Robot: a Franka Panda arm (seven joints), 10 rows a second.
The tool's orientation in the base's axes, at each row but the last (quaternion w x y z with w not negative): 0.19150 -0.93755 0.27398 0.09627; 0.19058 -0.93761 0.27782 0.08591; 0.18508 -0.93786 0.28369 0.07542; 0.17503 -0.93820 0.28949 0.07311; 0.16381 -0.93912 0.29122 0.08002; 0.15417 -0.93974 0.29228 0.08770; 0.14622 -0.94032 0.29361 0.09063; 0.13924 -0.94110 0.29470 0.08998; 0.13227 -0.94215 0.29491 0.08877; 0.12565 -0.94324 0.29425 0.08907; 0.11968 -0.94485 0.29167 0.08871; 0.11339 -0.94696 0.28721 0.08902
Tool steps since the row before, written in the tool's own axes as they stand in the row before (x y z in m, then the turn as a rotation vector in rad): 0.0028 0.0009 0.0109 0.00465 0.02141 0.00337; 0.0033 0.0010 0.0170 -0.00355 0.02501 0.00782; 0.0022 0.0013 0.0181 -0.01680 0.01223 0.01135; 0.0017 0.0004 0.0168 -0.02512 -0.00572 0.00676; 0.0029 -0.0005 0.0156 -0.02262 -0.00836 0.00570; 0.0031 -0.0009 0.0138 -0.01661 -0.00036 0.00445; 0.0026 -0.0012 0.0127 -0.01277 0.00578 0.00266; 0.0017 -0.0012 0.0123 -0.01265 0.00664 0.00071; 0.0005 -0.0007 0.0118 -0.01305 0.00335 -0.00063; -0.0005 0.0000 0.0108 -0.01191 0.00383 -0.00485; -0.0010 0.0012 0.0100 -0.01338 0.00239 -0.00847; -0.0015 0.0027 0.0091 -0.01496 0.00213 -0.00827
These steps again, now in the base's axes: 0.0010 0.0025 -0.0110 -0.00818 -0.01745 -0.01095; 0.0012 0.0045 -0.0167 -0.01723 -0.01443 -0.01393; 0.0004 0.0049 -0.0176 -0.02117 0.00347 -0.01002; 0.0006 0.0050 -0.0161 -0.01763 0.01992 0.00135; 0.0018 0.0044 -0.0151 -0.01401 0.02029 0.00242; 0.0020 0.0038 -0.0135 -0.01364 0.01047 0.00015; 0.0017 0.0037 -0.0123 -0.01393 0.00305 -0.00051; 0.0010 0.0039 -0.0118 -0.01416 0.00169 0.00112; -0.0002 0.0038 -0.0112 -0.01246 0.00411 0.00314; -0.0014 0.0034 -0.0102 -0.01141 0.00189 0.00679; -0.0025 0.0023 -0.0095 -0.01143 0.00282 0.01085; -0.0037 0.0010 -0.0088 -0.01260 0.00391 0.01107
